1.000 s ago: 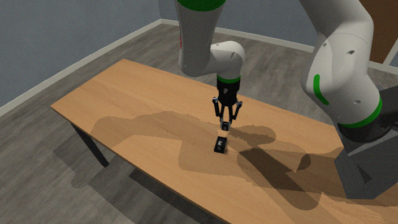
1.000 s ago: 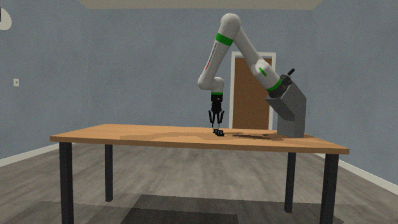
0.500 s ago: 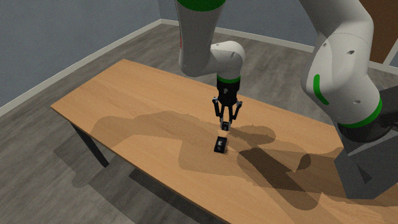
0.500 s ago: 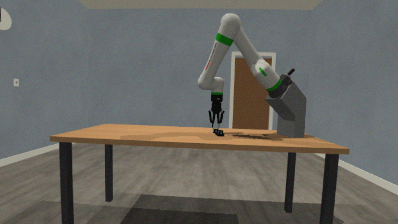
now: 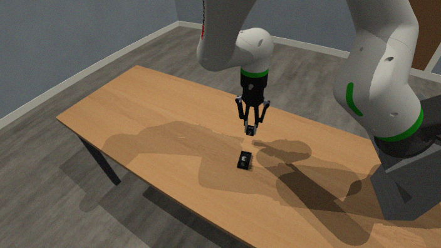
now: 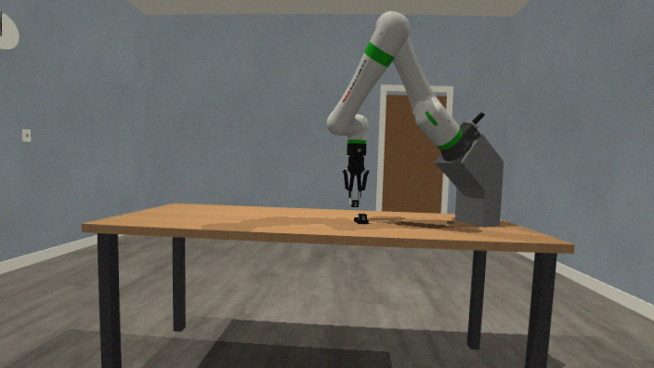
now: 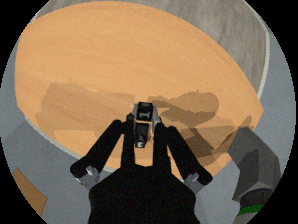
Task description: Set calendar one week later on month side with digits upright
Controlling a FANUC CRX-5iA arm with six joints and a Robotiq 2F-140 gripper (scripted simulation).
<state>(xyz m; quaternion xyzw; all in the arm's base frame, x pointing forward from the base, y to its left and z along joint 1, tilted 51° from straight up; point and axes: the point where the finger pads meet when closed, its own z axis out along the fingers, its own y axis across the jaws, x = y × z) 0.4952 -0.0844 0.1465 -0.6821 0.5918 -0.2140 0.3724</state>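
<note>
Now: hand 100 mm to the right of the tray, 90 mm above it and 40 mm past it.
</note>
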